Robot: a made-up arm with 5 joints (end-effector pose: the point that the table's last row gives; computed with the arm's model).
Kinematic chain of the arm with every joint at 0, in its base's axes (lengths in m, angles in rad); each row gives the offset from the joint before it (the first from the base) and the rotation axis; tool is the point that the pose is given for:
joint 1: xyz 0 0 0.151 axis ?
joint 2: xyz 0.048 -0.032 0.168 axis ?
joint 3: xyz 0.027 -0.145 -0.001 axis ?
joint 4: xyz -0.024 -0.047 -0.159 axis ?
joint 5: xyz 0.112 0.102 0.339 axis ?
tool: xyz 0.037 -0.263 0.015
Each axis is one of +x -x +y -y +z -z.
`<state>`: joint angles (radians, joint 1 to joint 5).
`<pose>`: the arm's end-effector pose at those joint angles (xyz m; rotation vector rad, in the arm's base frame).
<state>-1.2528 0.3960 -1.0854 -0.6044 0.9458</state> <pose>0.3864 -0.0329 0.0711 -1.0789 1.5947 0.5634</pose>
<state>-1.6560 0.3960 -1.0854 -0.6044 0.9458</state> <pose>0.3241 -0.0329 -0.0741 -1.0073 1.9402 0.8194</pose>
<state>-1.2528 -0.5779 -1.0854 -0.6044 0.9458</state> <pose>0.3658 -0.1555 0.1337 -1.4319 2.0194 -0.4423</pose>
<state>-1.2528 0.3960 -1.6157 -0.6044 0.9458</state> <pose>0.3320 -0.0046 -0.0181 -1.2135 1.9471 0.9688</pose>
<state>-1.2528 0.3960 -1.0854 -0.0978 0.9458</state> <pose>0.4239 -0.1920 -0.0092 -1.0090 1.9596 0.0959</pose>
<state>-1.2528 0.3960 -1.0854 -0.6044 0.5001</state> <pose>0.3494 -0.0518 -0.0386 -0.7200 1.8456 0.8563</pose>
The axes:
joint 1: -y
joint 2: +z
joint 3: -y
joint 4: +x
joint 5: -z

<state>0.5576 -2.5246 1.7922 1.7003 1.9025</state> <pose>-0.3219 0.3593 -0.0377 1.4269 -2.0566 -1.7647</pose>
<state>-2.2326 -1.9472 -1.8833 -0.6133 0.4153</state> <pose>0.1545 -0.2045 0.2114 0.5136 -1.7374 1.3859</pose>
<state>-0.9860 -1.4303 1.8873 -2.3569 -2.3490</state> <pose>0.4801 -0.5982 0.5131 -1.0727 2.2362 -1.2560</pose>
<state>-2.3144 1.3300 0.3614 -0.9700 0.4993</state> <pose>0.2176 -0.0623 -0.0802 0.4134 1.2543 0.5478</pose>
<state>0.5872 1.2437 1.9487 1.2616 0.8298</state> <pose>0.4529 -0.0268 0.6286 1.4419 -0.4010 2.0085</pose>
